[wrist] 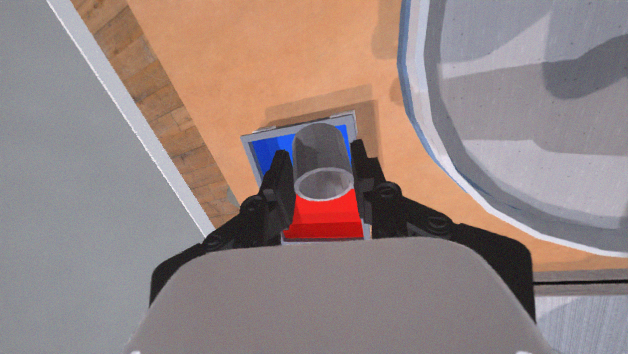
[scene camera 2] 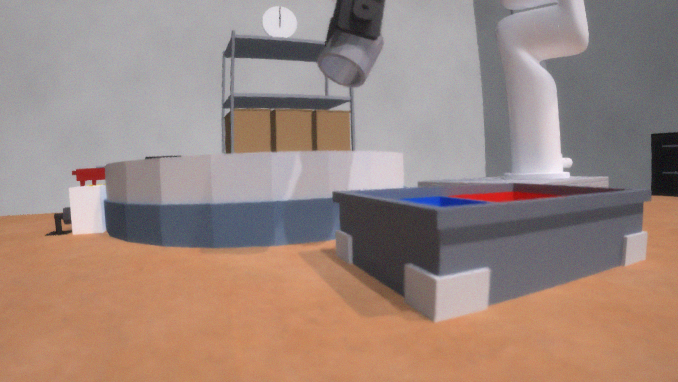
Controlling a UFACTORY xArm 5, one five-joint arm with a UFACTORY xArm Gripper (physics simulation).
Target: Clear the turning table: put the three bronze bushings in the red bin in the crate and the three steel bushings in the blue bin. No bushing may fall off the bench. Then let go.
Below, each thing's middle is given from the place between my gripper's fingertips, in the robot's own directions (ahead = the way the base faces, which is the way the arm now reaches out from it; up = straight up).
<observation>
I see the crate [scene camera 2: 450, 251] 13 cm below my hand, 8 cm behind it and 6 cm to the left of it. Round my hand: turning table [scene camera 2: 258, 199] 28 cm to the right, 12 cm below, 6 cm ahead.
</observation>
